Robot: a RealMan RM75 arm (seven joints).
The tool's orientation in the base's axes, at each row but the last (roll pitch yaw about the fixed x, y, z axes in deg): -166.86 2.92 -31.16; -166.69 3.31 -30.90; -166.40 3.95 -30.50; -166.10 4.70 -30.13; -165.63 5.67 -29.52; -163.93 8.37 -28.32; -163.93 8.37 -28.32; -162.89 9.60 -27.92; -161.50 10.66 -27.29; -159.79 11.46 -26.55; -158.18 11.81 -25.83; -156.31 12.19 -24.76
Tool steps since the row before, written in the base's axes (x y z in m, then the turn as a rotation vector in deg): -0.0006 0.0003 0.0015 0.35 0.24 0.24; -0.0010 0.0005 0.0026 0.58 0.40 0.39; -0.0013 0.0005 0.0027 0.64 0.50 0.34; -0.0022 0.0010 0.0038 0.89 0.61 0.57; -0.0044 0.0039 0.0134 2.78 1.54 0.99; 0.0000 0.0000 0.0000 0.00 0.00 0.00; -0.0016 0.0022 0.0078 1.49 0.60 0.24; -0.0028 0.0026 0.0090 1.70 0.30 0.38; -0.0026 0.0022 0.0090 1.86 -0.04 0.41; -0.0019 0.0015 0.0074 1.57 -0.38 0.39; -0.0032 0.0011 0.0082 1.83 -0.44 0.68; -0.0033 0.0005 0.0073 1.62 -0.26 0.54
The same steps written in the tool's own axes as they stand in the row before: -0.0007 -0.0003 -0.0014 0.16 -0.43 -0.15; -0.0013 -0.0005 -0.0025 0.27 -0.72 -0.25; -0.0016 -0.0004 -0.0026 0.27 -0.82 -0.17; -0.0027 -0.0006 -0.0035 0.42 -1.09 -0.35; -0.0070 -0.0044 -0.0121 1.55 -2.91 -0.44; 0.0000 0.0000 0.0000 0.00 0.00 0.00; -0.0036 -0.0032 -0.0067 0.98 -1.29 -0.03; -0.0051 -0.0034 -0.0076 1.28 -1.19 -0.26; -0.0049 -0.0033 -0.0076 1.57 -1.00 -0.42; -0.0038 -0.0028 -0.0062 1.47 -0.58 -0.53; -0.0050 -0.0024 -0.0070 1.66 -0.76 -0.82; -0.0047 -0.0017 -0.0063 1.43 -0.75 -0.61
